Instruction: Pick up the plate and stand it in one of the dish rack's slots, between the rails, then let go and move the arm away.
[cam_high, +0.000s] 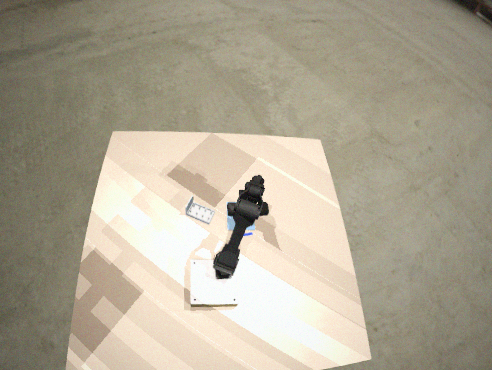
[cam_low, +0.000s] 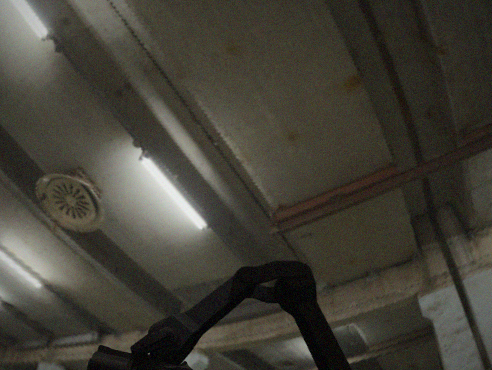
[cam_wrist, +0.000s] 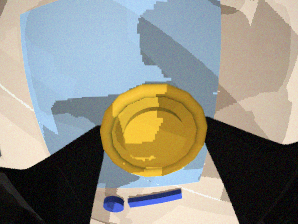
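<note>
Now: the blue mat 2 cm to the left of my gripper tip, 1 cm below it and 1 cm ahead of it. Also, from my gripper tip: blue utensil (9 cm behind, 3 cm to the left); pale cup (11 cm ahead, 6 cm to the right, 2 cm above); yellow plate (1 cm above).
</note>
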